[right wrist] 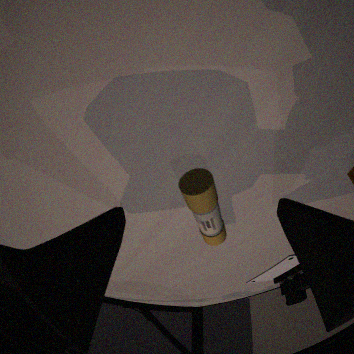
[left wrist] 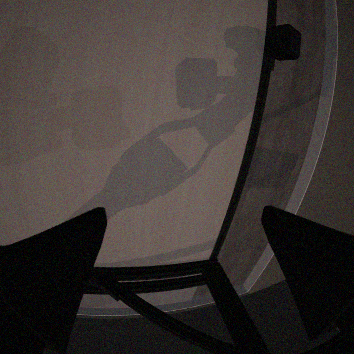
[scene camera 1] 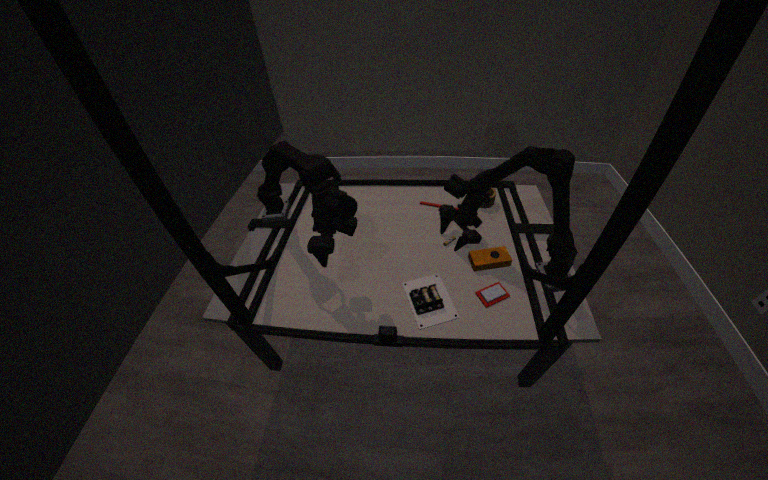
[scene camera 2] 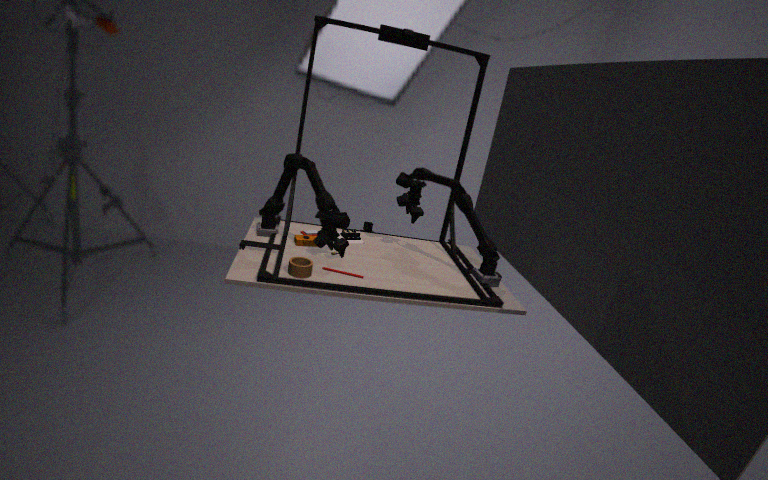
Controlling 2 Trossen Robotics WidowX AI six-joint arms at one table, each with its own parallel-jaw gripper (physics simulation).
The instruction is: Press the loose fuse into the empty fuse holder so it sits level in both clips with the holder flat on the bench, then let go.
Note:
The left gripper (scene camera 1: 326, 257) is open, holding nothing. On the table rests an orange box (scene camera 1: 491, 258). Further things: the right gripper (scene camera 1: 448, 242).
The left gripper also shows in the left wrist view (left wrist: 186, 215). The right gripper is seen too in the right wrist view (right wrist: 203, 211). The left wrist view misses the orange box: it is out of frame.

